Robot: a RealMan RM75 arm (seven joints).
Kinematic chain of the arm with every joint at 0, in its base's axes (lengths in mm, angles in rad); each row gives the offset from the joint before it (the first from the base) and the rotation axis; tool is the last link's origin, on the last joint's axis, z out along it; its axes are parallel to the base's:
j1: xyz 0 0 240.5 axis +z
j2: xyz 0 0 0 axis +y
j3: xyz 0 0 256 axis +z
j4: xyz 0 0 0 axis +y
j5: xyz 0 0 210 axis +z
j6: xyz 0 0 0 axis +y
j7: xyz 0 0 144 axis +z
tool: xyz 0 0 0
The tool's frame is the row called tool.
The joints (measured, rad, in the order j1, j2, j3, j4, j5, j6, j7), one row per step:
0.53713 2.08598 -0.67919 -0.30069 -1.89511 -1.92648 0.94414
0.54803 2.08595 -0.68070 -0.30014 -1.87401 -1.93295 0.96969
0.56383 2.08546 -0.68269 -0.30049 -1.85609 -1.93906 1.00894
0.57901 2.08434 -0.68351 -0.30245 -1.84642 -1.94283 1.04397
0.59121 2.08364 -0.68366 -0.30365 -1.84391 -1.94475 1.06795
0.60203 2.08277 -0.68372 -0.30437 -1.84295 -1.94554 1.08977
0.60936 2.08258 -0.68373 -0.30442 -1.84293 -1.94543 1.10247
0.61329 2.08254 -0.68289 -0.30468 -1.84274 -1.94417 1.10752
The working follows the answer.
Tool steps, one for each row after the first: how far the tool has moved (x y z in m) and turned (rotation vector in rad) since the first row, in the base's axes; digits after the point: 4 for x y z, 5 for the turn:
-0.0044 0.0036 0.0020 -0.00907 0.01924 -0.00645
-0.0099 0.0081 0.0039 -0.03101 0.03582 -0.01467
-0.0145 0.0122 0.0055 -0.05252 0.04410 -0.01957
-0.0179 0.0150 0.0062 -0.06976 0.04661 -0.02072
-0.0208 0.0175 0.0067 -0.08601 0.04721 -0.02258
-0.0228 0.0191 0.0067 -0.09601 0.04714 -0.02308
-0.0238 0.0202 0.0068 -0.09857 0.04678 -0.02332

Tool pose at each row, in the base's axes (x y z in m, rotation vector in rad; rounded; the steps above come from the unrounded poses):
0.2302 0.2575 -0.0328 2.81027 -0.25896 -1.34791
0.2257 0.2611 -0.0309 2.79006 -0.27331 -1.37074
0.2203 0.2656 -0.0290 2.76167 -0.29770 -1.38327
0.2157 0.2697 -0.0274 2.73906 -0.31695 -1.38393
0.2122 0.2726 -0.0267 2.72342 -0.32836 -1.37833
0.2094 0.2750 -0.0262 2.71016 -0.34012 -1.37083
0.2074 0.2766 -0.0261 2.70217 -0.34641 -1.36550
0.2064 0.2777 -0.0261 2.70040 -0.34818 -1.36372

